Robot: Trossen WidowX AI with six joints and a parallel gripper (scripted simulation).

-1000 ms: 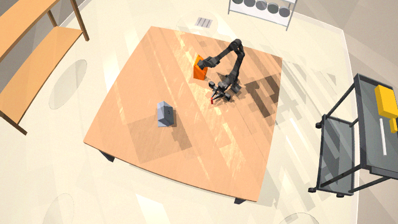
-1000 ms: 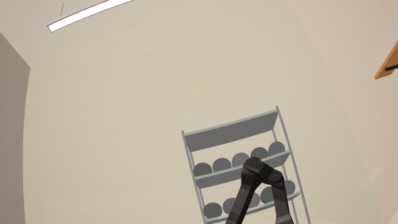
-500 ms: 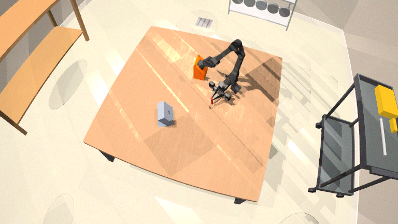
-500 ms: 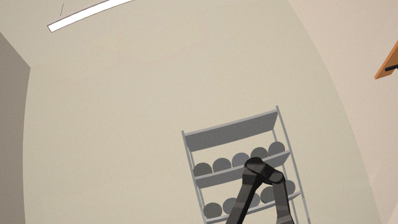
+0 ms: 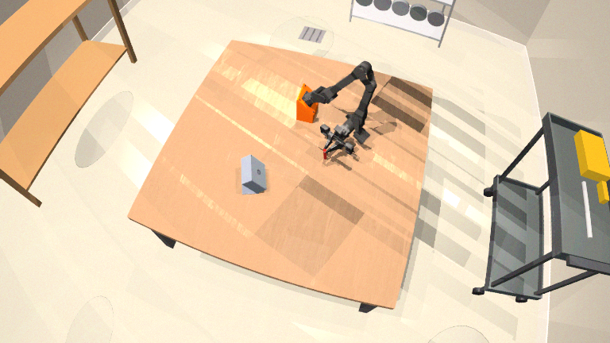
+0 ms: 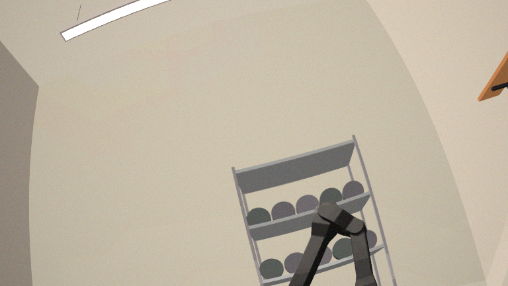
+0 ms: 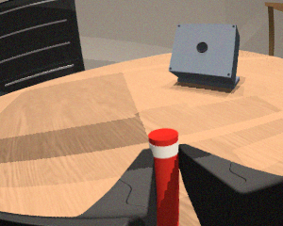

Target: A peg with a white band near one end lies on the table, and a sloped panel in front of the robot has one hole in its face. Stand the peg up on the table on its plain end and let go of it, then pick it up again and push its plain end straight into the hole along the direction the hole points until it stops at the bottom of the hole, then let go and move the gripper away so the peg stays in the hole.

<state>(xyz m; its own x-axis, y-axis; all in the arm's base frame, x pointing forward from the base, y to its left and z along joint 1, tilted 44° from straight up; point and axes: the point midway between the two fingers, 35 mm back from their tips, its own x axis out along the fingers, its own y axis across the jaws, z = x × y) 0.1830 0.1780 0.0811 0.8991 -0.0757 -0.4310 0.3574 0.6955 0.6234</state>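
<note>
Right now my gripper tip is 1 cm above the red peg. Also, from my gripper tip: grey sloped panel (24 cm to the right, 23 cm ahead).
</note>
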